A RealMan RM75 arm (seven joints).
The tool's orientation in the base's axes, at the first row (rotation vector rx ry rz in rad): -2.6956, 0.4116, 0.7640
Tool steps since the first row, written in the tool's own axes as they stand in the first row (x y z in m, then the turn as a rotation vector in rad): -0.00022, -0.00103, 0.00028, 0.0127, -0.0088, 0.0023; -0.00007, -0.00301, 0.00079, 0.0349, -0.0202, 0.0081; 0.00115, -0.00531, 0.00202, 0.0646, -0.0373, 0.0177; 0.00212, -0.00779, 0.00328, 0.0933, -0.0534, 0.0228; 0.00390, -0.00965, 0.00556, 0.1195, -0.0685, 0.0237; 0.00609, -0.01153, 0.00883, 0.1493, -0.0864, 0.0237; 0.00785, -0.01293, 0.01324, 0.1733, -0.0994, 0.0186; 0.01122, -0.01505, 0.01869, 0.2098, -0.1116, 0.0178; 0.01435, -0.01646, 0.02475, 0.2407, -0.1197, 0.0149; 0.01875, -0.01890, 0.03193, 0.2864, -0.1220, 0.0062; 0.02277, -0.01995, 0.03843, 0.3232, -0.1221, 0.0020; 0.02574, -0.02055, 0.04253, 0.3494, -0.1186, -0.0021
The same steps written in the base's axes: 0.00006, 0.00108, 0.00011, 0.0124, 0.0065, -0.0069; 0.00064, 0.00305, 0.00004, 0.0319, 0.0148, -0.0213; 0.00189, 0.00536, -0.00113, 0.0578, 0.0283, -0.0416; 0.00298, 0.00790, -0.00215, 0.0846, 0.0395, -0.0580; 0.00404, 0.01010, -0.00457, 0.1109, 0.0487, -0.0698; 0.00500, 0.01260, -0.00802, 0.1415, 0.0594, -0.0822; 0.00491, 0.01516, -0.01225, 0.1680, 0.0648, -0.0884; 0.00592, 0.01846, -0.01805, 0.2025, 0.0688, -0.1051; 0.00621, 0.02138, -0.02437, 0.2319, 0.0693, -0.1179; 0.00738, 0.02541, -0.03207, 0.2740, 0.0596, -0.1353; 0.00806, 0.02799, -0.03930, 0.3060, 0.0513, -0.1519; 0.00882, 0.02948, -0.04412, 0.3281, 0.0416, -0.1636
